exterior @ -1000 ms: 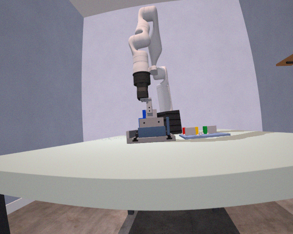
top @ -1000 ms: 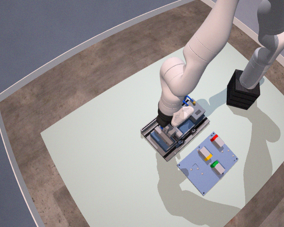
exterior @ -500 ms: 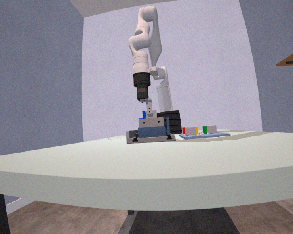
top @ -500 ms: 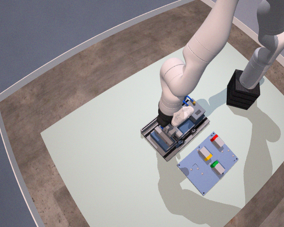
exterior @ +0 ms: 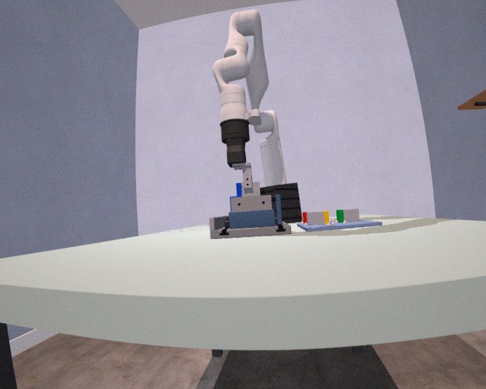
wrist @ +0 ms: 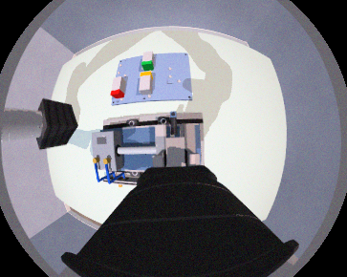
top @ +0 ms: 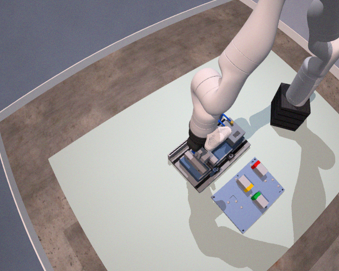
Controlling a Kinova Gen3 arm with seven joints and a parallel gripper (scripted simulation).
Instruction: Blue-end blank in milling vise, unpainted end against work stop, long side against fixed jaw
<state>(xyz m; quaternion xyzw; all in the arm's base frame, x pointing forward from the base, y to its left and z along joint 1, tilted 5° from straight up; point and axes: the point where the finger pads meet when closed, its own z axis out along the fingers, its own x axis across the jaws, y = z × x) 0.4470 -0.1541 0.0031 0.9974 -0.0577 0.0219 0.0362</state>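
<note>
My hand is 2 cm above the blank with blue end. The rest, counted from my hand: vise: 10 cm below, 7 cm behind, 1 cm to the left; then blank with yellow end: 20 cm to the left, 11 cm below, 5 cm behind; then fixed jaw: 6 cm below, 3 cm ahead.
</note>
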